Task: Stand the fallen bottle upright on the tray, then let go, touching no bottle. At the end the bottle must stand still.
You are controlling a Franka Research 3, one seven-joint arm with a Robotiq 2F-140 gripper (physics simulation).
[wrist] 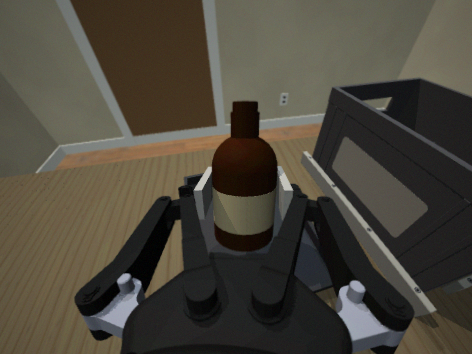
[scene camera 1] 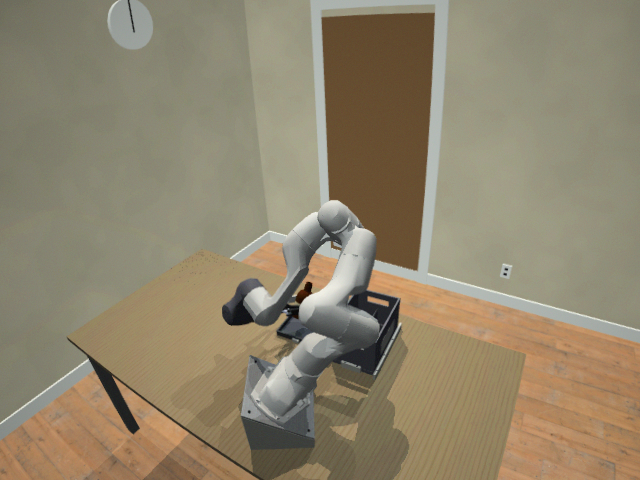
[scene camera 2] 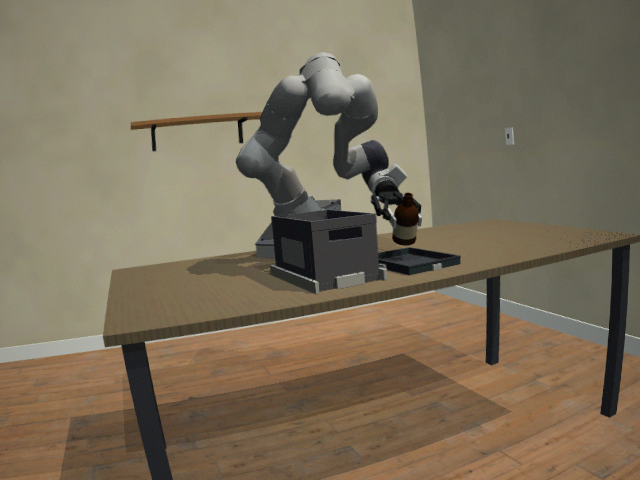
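Observation:
A brown bottle (scene camera 1: pixel 302 296) (scene camera 2: pixel 405 219) (wrist: pixel 244 185) with a cream label is held between the fingertips, neck up and nearly upright. My gripper (scene camera 2: pixel 407 219) (wrist: pixel 244 177) is shut on the bottle around its body, reaching in from the side and slanting down. In scene camera 2 the bottle's base is above the dark shallow tray (scene camera 1: pixel 281 332) (scene camera 2: pixel 419 269) (wrist: pixel 320 287), with a gap between them. In scene camera 1 the arm hides most of the fingers and part of the bottle. In the wrist view the gripper and bottle cover much of the tray.
A tall dark crate (scene camera 1: pixel 391 322) (scene camera 2: pixel 345 258) (wrist: pixel 440 210) with divider walls stands right beside the tray, within light corner rails (scene camera 2: pixel 350 280) (wrist: pixel 369 229). Its rim rises well above the tray. All stand on a wooden table (scene camera 1: pixel 170 330) (scene camera 2: pixel 206 304) (wrist: pixel 45 235).

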